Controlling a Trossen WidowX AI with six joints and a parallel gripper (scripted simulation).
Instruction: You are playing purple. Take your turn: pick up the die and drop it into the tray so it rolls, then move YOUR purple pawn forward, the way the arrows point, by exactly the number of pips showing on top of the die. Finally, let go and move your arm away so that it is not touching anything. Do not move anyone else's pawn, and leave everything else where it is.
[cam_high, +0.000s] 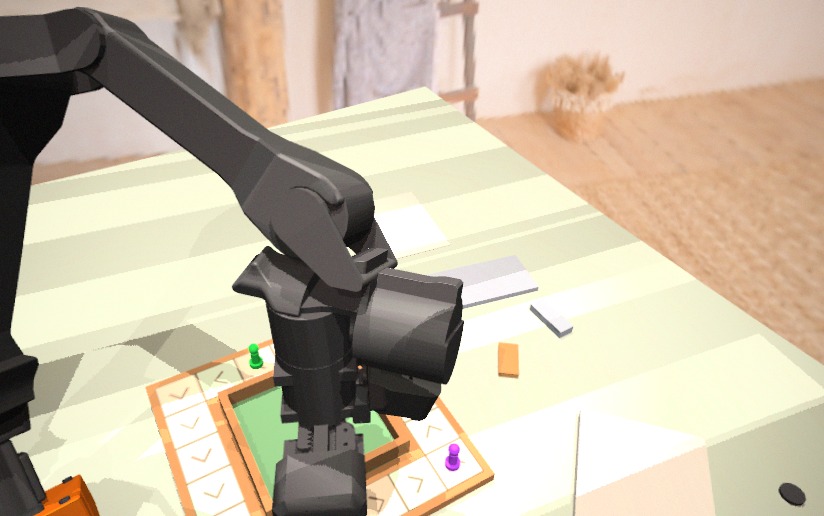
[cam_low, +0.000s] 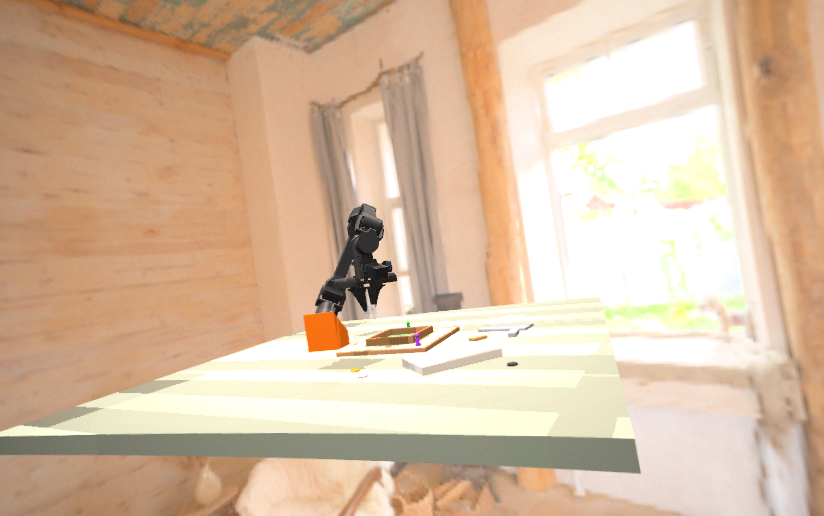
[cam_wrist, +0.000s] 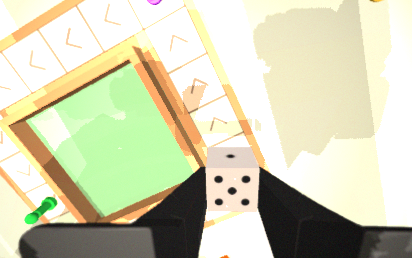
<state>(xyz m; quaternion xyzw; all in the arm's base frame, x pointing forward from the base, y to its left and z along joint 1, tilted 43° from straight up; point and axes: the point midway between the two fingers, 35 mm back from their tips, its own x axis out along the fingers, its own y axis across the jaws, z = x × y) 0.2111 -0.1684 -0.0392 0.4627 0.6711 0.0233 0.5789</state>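
My gripper tip is now 130 mm short of the purple pawn, 90 mm above it and 30 mm to the left of it. Also, from my gripper tip: yellow piece 190 mm to the right, 120 mm below, 10 mm ahead; then green tray 110 mm to the left, 110 mm below, 50 mm ahead; then white die right at my gripper tip.
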